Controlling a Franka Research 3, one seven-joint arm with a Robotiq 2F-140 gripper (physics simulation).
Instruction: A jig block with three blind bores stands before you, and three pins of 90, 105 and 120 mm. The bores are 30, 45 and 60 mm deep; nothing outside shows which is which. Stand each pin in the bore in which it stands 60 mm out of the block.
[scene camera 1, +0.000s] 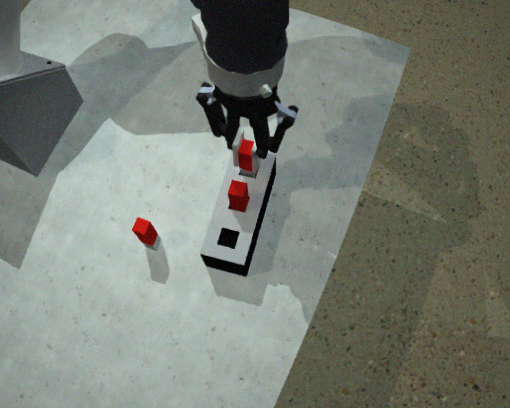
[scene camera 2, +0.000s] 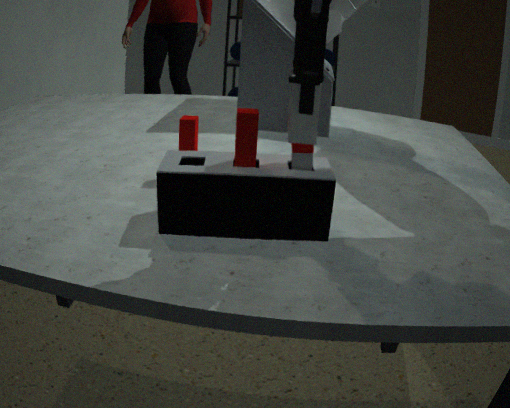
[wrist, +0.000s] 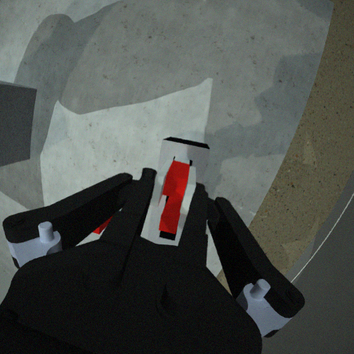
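Note:
The jig block (scene camera 1: 215, 247) (scene camera 2: 245, 205) (wrist: 172, 149) has a pale top and dark sides. My gripper (scene camera 1: 246, 157) (scene camera 2: 302, 134) (wrist: 178, 174) is shut on a pin (scene camera 1: 245, 154) (scene camera 2: 302, 160) (wrist: 178, 172) with a red upper part and a pale lower part. It holds this pin upright, its lower end in the bore at the block's right end in scene camera 2. A second red pin (scene camera 1: 238, 196) (scene camera 2: 246, 137) stands upright in the middle bore. The other end bore (scene camera 1: 228, 238) (scene camera 2: 192, 161) is empty. A third red-topped pin (scene camera 1: 145, 231) (scene camera 2: 188, 133) stands on the table. Bore depths are hidden.
The pale table (scene camera 1: 125, 340) (scene camera 2: 75, 200) carries the block and the loose pin, which stands to one side of the block. The grey robot base (scene camera 1: 40, 115) (scene camera 2: 265, 85) is behind the block in scene camera 2. A person (scene camera 2: 168, 50) stands beyond the table.

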